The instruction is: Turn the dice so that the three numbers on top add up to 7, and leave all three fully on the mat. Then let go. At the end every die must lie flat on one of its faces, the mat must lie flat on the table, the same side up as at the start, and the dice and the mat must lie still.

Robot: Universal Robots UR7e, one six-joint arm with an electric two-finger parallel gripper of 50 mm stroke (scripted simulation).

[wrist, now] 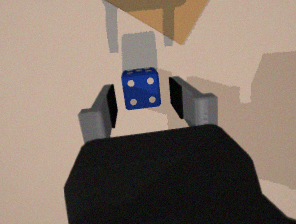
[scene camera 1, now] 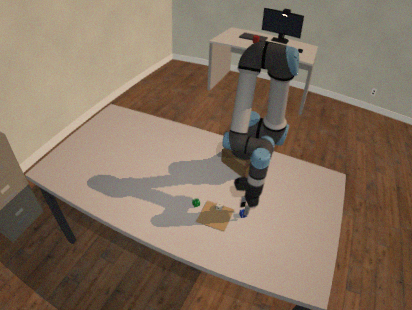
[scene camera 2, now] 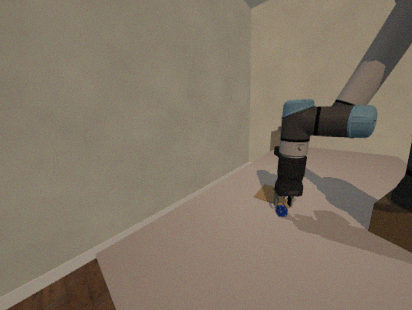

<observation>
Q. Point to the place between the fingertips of the gripper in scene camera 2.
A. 282,205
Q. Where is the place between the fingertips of the gripper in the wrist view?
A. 142,94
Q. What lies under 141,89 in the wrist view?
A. A blue die.
</observation>
